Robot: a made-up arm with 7 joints.
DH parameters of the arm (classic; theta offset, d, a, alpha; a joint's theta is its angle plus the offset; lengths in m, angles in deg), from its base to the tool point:
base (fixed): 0 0 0 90
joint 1: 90 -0.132 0 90
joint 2: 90 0 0 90
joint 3: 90 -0.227 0 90
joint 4: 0 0 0 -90
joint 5: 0 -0.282 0 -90
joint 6: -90 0 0 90
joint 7: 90 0 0 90
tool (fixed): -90 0 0 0
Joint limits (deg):
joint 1: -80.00..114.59
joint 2: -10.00..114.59
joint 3: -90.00..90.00
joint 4: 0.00..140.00
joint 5: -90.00..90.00
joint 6: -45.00..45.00
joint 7: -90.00..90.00
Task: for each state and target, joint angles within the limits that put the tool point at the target. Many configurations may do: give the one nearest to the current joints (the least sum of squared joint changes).
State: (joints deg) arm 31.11 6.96 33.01 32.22 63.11 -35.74 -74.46
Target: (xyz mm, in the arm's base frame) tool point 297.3 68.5 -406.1
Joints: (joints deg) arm 31.71 -9.97 31.67 9.47 63.11 -35.74 -74.46
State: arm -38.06 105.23 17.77 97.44 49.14 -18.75 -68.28
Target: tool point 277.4 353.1 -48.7
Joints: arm -32.90 89.81 23.08 91.27 49.14 -18.75 -68.28
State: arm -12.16 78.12 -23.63 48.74 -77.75 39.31 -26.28
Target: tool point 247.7 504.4 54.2
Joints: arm -10.99 107.31 -3.67 55.82 -77.75 39.31 -26.28
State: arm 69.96 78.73 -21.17 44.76 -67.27 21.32 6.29
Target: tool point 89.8 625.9 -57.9
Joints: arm 28.35 84.25 -40.28 13.86 -67.27 21.32 6.29
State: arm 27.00 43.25 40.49 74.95 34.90 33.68 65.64
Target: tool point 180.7 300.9 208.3
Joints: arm 63.00 46.84 14.06 101.94 34.90 33.68 65.64
